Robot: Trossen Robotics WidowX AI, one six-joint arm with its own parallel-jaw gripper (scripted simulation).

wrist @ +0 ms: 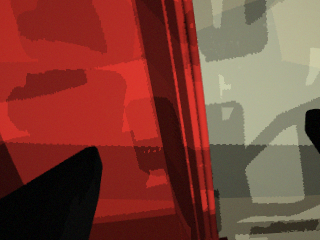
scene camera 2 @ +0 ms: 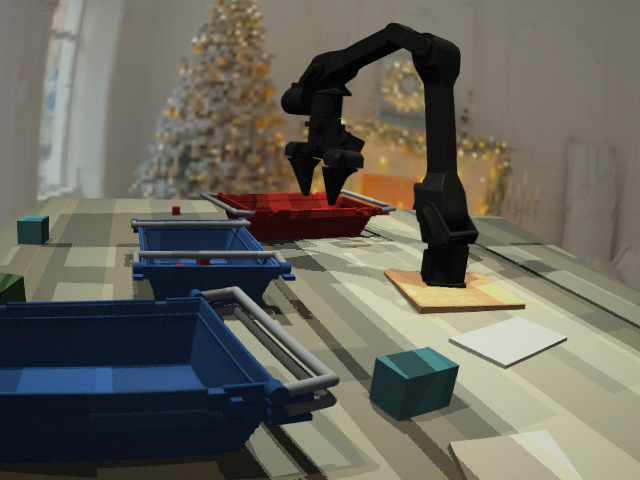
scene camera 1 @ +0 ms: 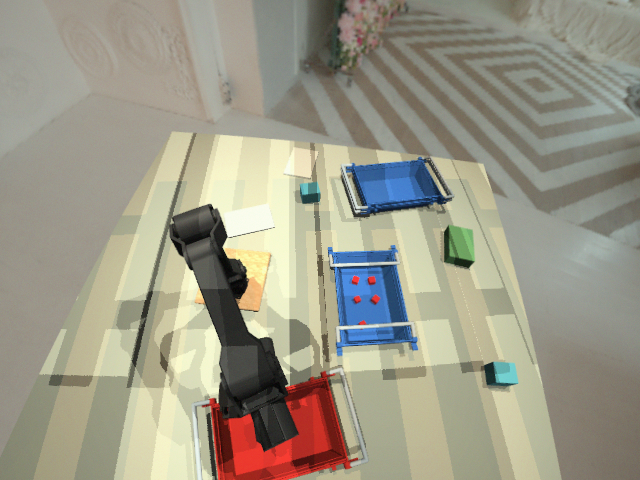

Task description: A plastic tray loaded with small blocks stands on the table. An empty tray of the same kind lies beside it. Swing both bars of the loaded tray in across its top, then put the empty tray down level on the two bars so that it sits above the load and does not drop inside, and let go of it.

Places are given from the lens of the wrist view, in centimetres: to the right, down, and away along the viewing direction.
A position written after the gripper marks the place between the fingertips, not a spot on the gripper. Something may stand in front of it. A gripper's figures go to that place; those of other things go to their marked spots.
gripper point(wrist: 203, 138): 2, 1, 10
red tray point(wrist: 130, 85): -2, -2, 16
